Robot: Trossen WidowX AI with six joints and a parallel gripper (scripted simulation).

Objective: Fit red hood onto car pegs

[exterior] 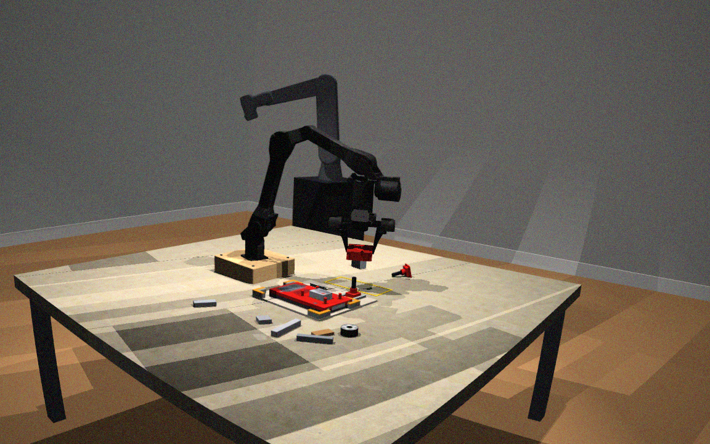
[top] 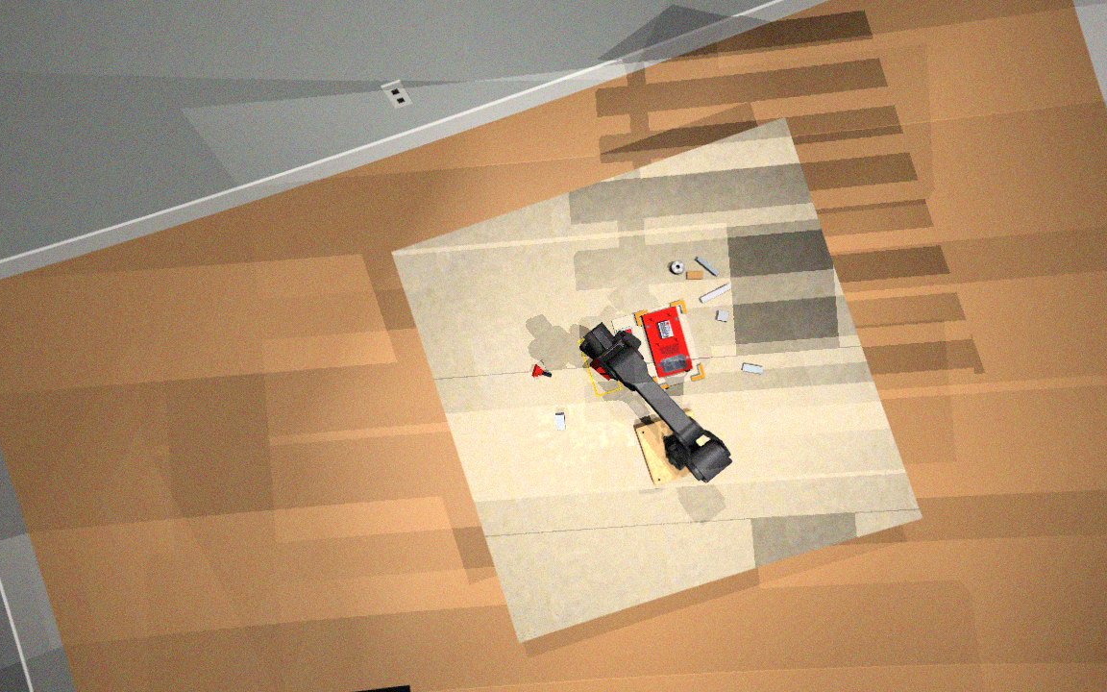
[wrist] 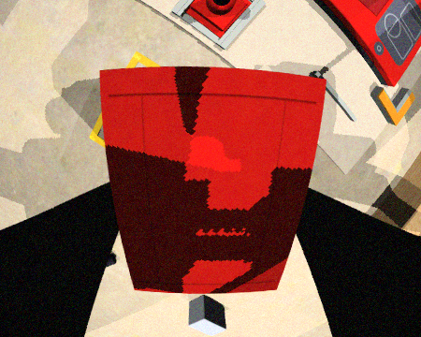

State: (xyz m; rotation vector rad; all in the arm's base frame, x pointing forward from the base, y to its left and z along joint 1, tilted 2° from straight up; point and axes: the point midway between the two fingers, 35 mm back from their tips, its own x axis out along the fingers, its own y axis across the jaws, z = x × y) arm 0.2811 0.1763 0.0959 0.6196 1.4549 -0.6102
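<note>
The grey engine block lies 7 cm ahead of my gripper tip, 19 cm to the right of it and 8 cm below it. From my gripper tip the other things lie so: wheel 26 cm ahead, 26 cm to the right, 10 cm below; then red hood 1 cm above; then wooden chip 23 cm ahead, 31 cm to the right, 10 cm below.
</note>
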